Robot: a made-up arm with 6 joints. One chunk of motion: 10 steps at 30 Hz.
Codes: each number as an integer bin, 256 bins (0 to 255) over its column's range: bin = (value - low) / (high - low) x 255, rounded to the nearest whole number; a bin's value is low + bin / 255 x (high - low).
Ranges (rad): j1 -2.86..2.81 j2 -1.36..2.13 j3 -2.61..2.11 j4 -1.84..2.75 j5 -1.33..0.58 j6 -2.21..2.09
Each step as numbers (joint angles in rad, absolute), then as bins.
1 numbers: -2.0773 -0.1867 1.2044 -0.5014 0.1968 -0.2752
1 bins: 35 86 206 74 204 115
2 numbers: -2.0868 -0.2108 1.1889 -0.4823 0.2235 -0.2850
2 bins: 35 84 205 75 207 114
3 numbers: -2.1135 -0.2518 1.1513 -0.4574 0.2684 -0.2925
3 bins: 34 81 203 77 213 114
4 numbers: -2.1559 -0.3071 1.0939 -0.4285 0.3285 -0.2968
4 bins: 32 77 200 78 221 113
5 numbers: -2.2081 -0.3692 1.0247 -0.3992 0.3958 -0.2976
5 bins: 29 72 196 80 230 113
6 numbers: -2.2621 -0.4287 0.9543 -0.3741 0.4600 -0.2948
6 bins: 27 68 193 81 239 114
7 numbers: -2.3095 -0.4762 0.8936 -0.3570 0.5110 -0.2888
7 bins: 25 65 189 82 246 114
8 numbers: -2.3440 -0.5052 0.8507 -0.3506 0.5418 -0.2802
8 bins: 23 62 187 83 250 114
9 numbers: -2.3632 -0.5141 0.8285 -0.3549 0.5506 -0.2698
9 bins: 22 62 186 83 251 115
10 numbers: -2.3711 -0.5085 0.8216 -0.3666 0.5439 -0.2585
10 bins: 22 62 185 82 250 116
